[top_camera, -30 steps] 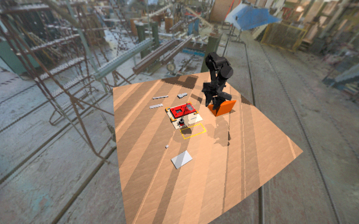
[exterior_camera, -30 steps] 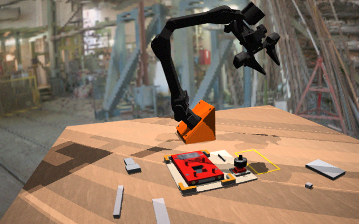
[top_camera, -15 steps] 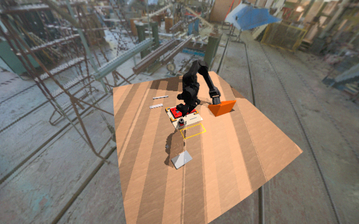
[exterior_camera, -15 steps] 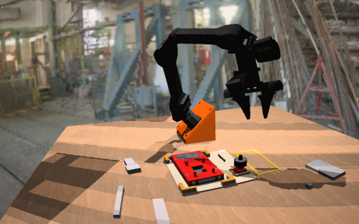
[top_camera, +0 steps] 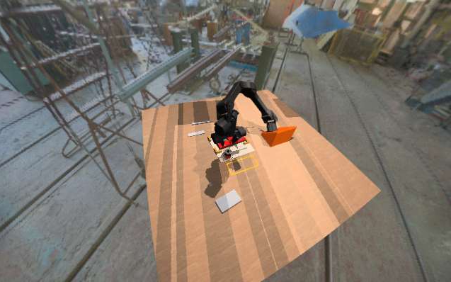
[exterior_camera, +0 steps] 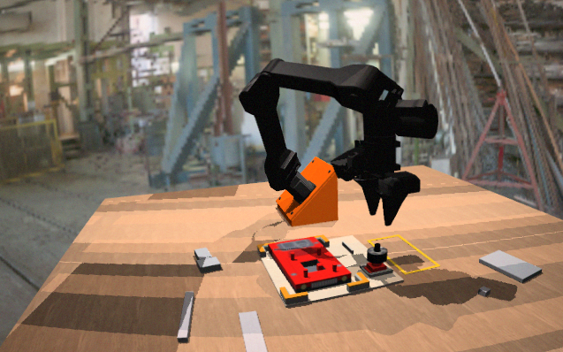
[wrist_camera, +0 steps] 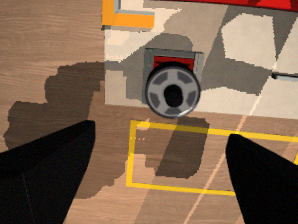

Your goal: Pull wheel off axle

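Right now my gripper tip is 70 mm above the black wheel and 10 mm past it. The rest, counted from my gripper tip: small grey cube: 160 mm ahead, 140 mm to the left, 110 mm below.
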